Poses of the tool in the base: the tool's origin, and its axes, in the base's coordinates. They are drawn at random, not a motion.
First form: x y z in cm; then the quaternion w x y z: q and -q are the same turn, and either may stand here.
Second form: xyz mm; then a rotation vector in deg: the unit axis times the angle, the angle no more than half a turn. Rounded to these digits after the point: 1 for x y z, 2 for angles.
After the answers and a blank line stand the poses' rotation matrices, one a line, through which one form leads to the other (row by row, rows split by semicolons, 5 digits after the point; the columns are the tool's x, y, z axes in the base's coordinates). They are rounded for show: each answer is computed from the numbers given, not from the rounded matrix.
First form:
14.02, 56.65, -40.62, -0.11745, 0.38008, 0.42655, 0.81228
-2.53, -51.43, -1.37, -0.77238, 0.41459, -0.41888, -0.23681
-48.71, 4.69, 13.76, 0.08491, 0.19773, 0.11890, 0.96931
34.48, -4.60, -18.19, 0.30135, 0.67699, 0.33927, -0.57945
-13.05, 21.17, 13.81, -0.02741, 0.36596, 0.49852, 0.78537
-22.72, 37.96, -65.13, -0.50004, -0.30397, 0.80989, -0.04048
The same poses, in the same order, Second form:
140.2, 566.5, -406.2, -63.73, -71.52, -136.20
-25.3, -514.3, -13.7, -51.48, 52.01, 29.40
-487.1, 46.9, 137.6, 33.79, 20.32, 165.63
344.8, -46.0, -181.9, 102.89, 51.57, -88.07
-130.5, 211.7, 138.1, -64.75, -88.20, -138.95
-227.2, 379.6, -651.3, 42.12, -112.22, 5.61

-0.68349 0.51505 0.51727; 0.13344 -0.60852 0.78224; 0.71766 0.60368 0.34719
0.53692 -0.71314 0.45071; 0.01849 0.54407 0.83884; -0.84343 -0.44205 0.30531
-0.90739 -0.11759 0.40351; 0.21163 -0.95731 0.19692; 0.36313 0.26408 0.89353
0.09826 0.80860 -0.58009; 0.11013 -0.58817 -0.80121; -0.98905 0.01484 -0.14685
-0.73065 0.40793 0.54750; 0.32182 -0.50146 0.80310; 0.60215 0.76298 0.23511
-0.31512 -0.53285 -0.78535; -0.45188 0.81193 -0.36956; 0.83457 0.23843 -0.49664

